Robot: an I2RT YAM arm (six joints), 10 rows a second.
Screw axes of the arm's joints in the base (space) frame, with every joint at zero. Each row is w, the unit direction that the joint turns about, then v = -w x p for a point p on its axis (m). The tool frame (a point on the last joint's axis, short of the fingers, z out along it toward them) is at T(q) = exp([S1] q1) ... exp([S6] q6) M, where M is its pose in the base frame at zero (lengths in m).
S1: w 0 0 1 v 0.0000 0.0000 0.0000
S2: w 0 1 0 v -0.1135 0.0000 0.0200
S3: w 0 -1 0 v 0.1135 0.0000 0.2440
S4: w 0 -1 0 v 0.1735 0.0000 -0.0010
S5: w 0 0 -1 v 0.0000 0.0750 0.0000
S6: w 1 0 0 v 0.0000 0.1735 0.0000
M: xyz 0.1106 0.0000 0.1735 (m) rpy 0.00 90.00 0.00 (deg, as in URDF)
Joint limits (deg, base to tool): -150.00..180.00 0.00..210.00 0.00..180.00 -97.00..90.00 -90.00..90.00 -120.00..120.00
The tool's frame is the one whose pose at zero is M.
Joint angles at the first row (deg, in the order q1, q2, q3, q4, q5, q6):
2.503 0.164 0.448 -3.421 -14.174 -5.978
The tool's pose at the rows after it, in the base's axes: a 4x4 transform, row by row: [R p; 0 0 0 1], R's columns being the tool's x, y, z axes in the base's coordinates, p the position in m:
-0.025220 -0.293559 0.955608 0.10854; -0.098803 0.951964 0.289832 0.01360; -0.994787 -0.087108 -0.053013 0.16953; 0 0 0 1
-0.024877 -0.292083 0.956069 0.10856; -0.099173 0.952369 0.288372 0.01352; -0.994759 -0.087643 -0.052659 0.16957; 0 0 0 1
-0.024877 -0.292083 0.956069 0.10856; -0.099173 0.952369 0.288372 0.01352; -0.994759 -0.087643 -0.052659 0.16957; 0 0 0 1
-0.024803 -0.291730 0.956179 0.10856; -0.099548 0.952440 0.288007 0.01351; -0.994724 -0.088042 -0.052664 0.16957; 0 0 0 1
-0.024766 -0.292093 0.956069 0.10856; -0.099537 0.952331 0.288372 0.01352; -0.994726 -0.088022 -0.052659 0.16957; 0 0 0 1
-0.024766 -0.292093 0.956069 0.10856; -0.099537 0.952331 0.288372 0.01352; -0.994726 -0.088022 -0.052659 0.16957; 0 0 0 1
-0.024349 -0.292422 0.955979 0.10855; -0.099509 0.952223 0.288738 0.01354; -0.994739 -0.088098 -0.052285 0.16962; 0 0 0 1
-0.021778 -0.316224 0.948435 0.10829; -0.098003 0.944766 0.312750 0.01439; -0.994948 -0.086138 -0.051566 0.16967; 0 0 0 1
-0.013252 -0.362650 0.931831 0.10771; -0.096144 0.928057 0.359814 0.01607; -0.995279 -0.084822 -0.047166 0.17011; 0 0 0 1
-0.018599 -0.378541 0.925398 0.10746; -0.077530 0.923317 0.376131 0.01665; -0.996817 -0.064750 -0.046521 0.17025; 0 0 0 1
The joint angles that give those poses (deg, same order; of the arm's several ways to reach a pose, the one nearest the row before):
2.522 0.166 0.447 -3.418 -14.330 -5.781
2.500 0.166 0.447 -3.395 -14.264 -5.803
2.500 0.166 0.447 -3.395 -14.264 -5.803
2.503 0.163 0.447 -3.399 -14.240 -5.825
2.500 0.166 0.447 -3.395 -14.264 -5.825
2.500 0.166 0.447 -3.395 -14.264 -5.825
2.506 0.161 0.449 -3.381 -14.280 -5.825
2.502 0.166 0.448 -3.353 -15.727 -5.781
2.505 0.164 0.449 -3.137 -18.587 -5.781
2.505 0.164 0.469 -3.136 -19.593 -4.666

